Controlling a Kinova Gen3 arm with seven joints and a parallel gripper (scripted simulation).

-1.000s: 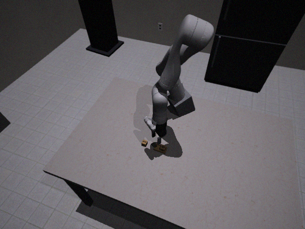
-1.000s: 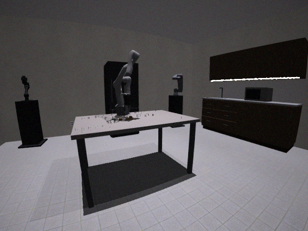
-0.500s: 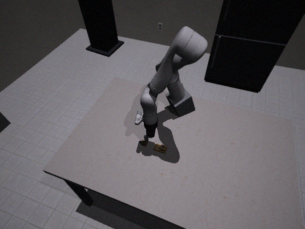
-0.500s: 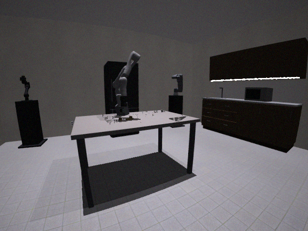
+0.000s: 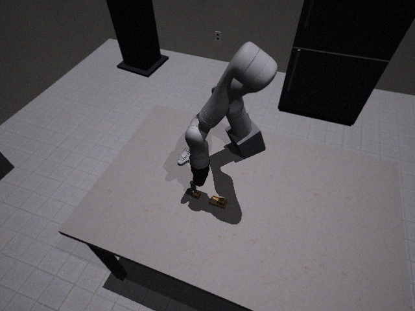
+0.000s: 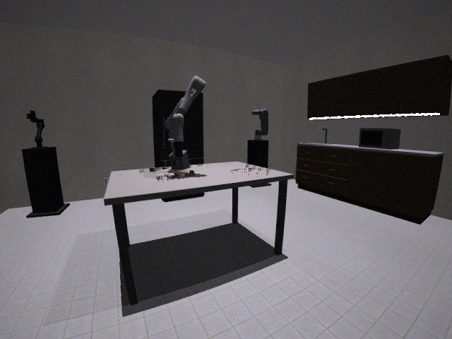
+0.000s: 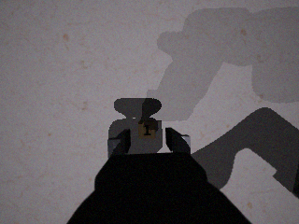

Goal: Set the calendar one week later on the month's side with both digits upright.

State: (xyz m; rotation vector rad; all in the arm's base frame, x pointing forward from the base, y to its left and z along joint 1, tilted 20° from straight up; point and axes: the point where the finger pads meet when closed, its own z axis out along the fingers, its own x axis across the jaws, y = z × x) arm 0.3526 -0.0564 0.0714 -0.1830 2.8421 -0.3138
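My gripper is now 90 mm above the wooden cube. Also, from my hand: wooden tray (110 mm to the left, 100 mm below, 10 mm behind).
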